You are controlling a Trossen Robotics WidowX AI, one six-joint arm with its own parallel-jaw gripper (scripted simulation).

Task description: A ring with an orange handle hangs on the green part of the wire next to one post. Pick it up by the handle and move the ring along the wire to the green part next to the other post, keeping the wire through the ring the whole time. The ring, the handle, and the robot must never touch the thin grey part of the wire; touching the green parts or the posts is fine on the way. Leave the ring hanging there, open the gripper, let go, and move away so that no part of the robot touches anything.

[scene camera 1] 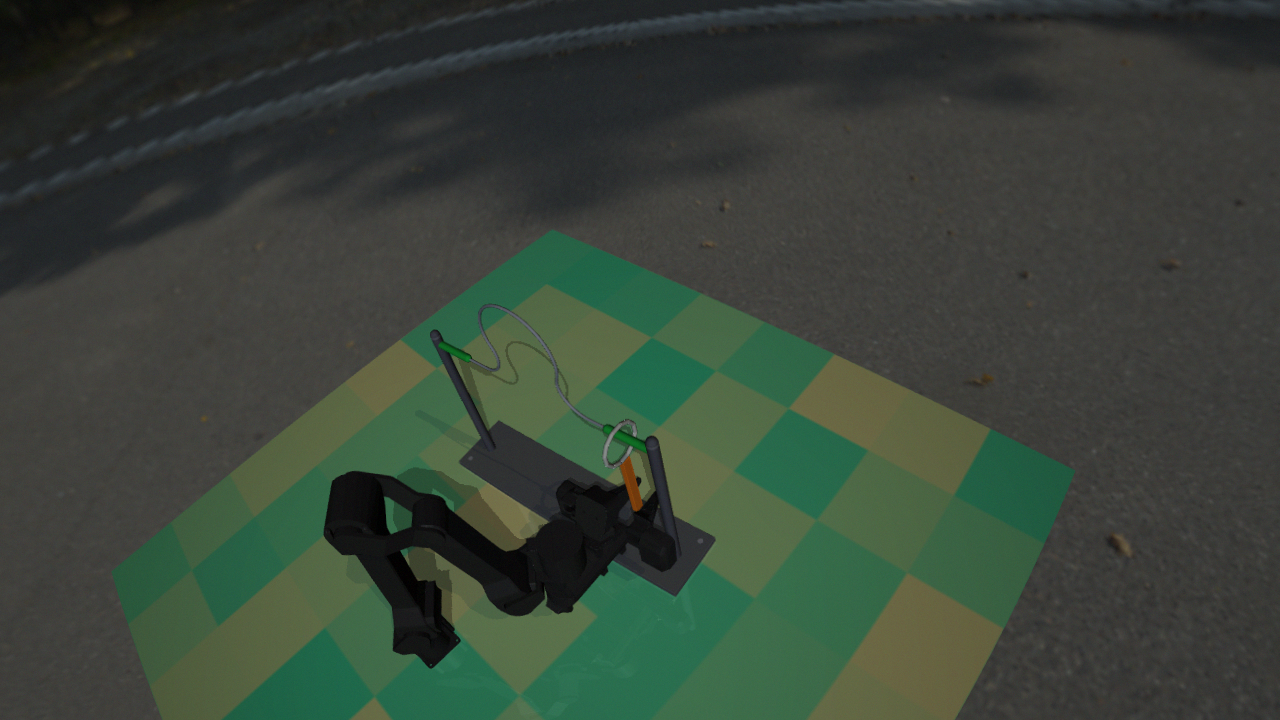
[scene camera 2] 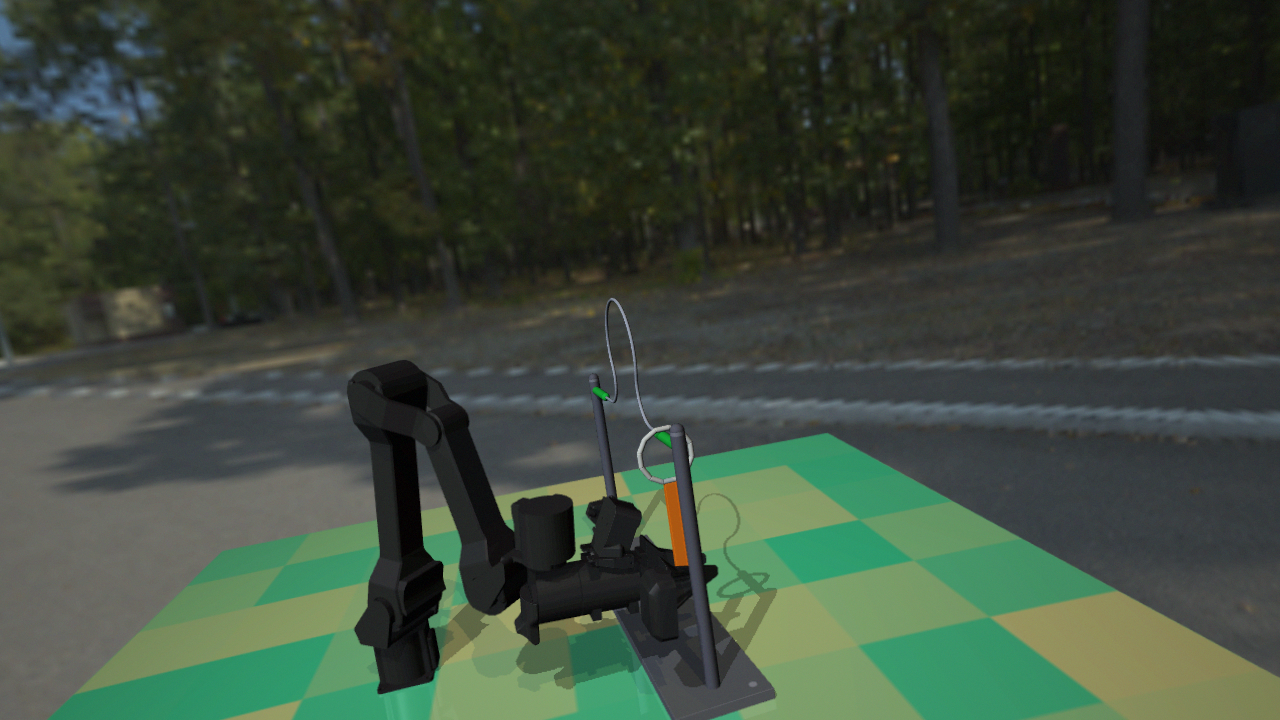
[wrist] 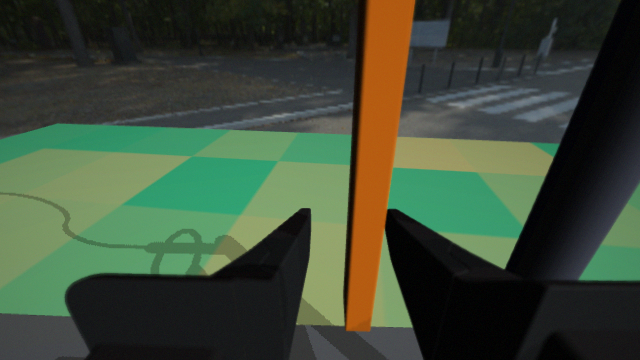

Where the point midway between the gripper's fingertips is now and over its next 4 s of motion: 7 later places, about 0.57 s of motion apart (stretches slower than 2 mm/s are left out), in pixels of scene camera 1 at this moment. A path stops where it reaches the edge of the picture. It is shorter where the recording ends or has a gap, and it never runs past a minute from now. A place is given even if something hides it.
The gripper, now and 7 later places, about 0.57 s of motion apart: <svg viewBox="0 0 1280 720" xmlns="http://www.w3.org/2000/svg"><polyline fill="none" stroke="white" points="650,484 649,477 646,474 636,470 621,462 593,443 560,429 521,415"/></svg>
